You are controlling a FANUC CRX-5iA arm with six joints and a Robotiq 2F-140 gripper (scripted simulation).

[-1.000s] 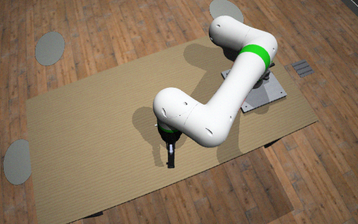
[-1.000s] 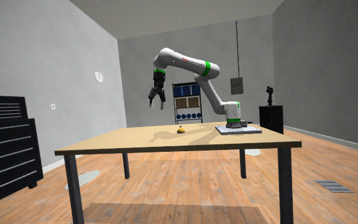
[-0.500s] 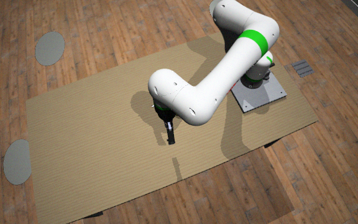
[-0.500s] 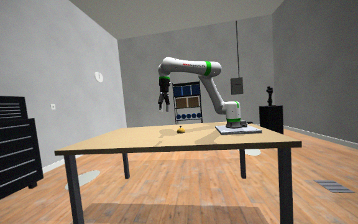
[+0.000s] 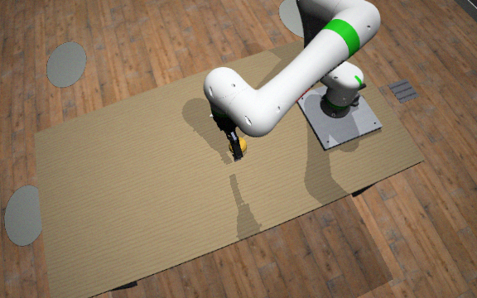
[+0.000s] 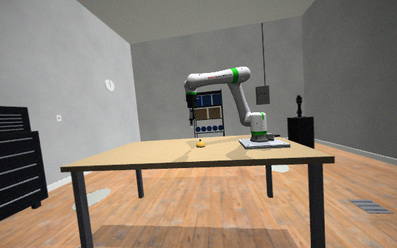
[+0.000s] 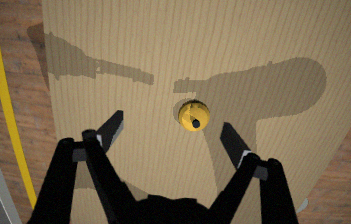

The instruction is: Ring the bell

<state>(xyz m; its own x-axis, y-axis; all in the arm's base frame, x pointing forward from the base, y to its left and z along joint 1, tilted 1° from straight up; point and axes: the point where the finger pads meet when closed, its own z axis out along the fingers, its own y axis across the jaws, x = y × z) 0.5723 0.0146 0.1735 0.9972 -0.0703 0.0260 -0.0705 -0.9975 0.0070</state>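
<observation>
My gripper is now 5 cm past the black button, 5 cm to the left of it and 14 cm above it. Round my hand: small yellow bell (5 cm behind, 5 cm to the right, 16 cm below).
</observation>
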